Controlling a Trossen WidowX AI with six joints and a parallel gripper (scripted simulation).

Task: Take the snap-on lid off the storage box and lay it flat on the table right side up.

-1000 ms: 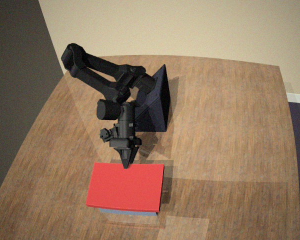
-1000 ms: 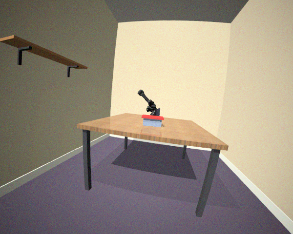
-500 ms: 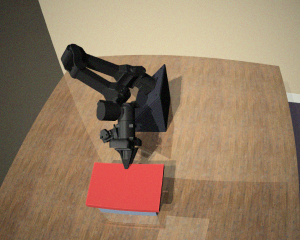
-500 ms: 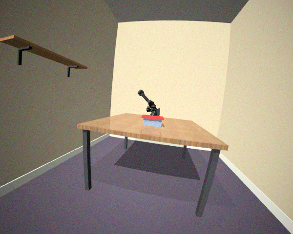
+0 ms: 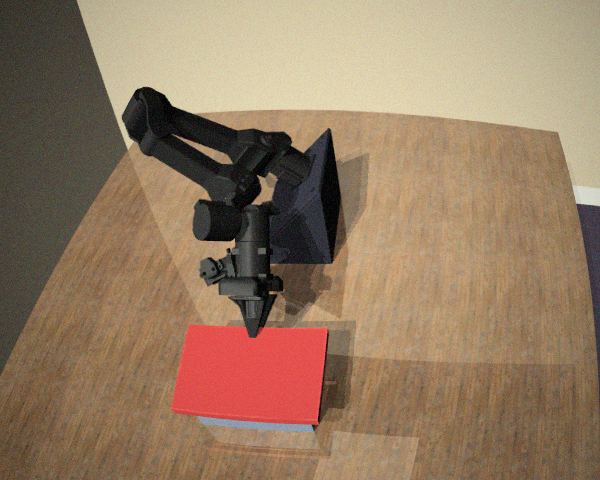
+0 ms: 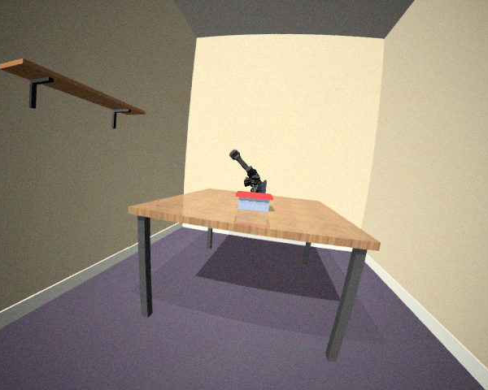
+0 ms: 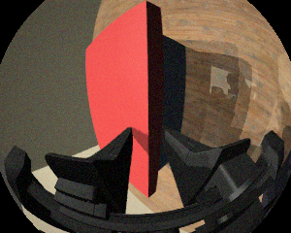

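Now: gripper tip 70 mm short of the red lid and 10 mm to the right of it. From my gripper tip the other things lie so: storage box: 70 mm ahead, 10 mm to the left, 40 mm below.
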